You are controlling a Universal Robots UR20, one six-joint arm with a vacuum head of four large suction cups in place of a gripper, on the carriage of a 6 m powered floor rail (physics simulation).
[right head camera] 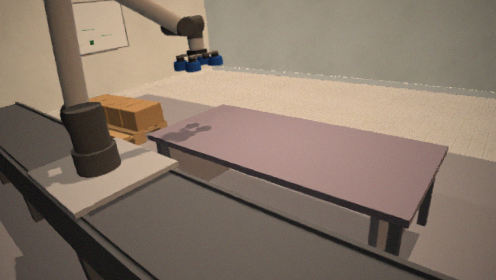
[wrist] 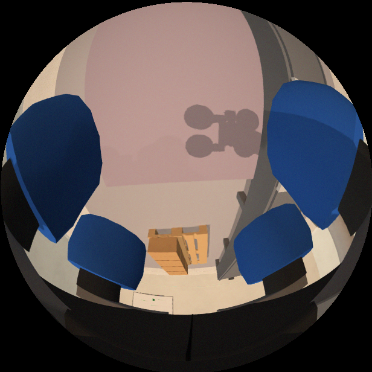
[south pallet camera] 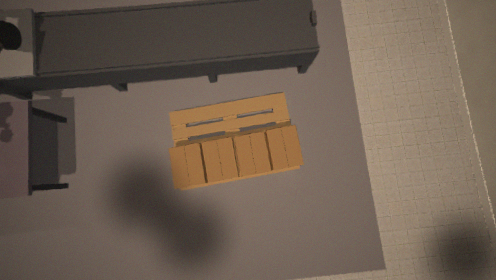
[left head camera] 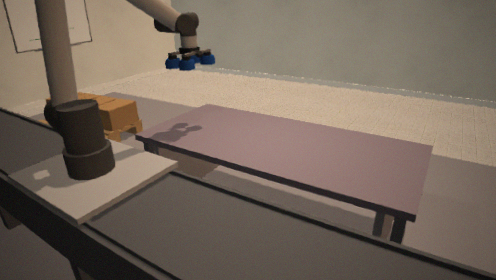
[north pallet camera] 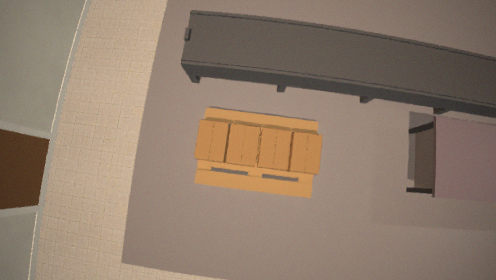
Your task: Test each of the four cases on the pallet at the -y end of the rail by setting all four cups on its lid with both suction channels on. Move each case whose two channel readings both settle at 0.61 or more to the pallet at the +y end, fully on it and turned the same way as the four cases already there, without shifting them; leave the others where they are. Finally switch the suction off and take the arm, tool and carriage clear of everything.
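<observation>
My four-cup vacuum gripper hangs high above the near-pallet end of the table, with nothing on its blue cups. Several brown cases stand in a close row on the south pallet, on the side away from the rail. Bare slats show on its rail side. Several like cases stand in a row on the north pallet, nearer its rail side. The suction state and channel readings do not show.
The mauve table stands between the pallets and carries the tool's shadow. The carriage stands on the dark rail, near the table's south end. Dark blurs cross the south pallet view.
</observation>
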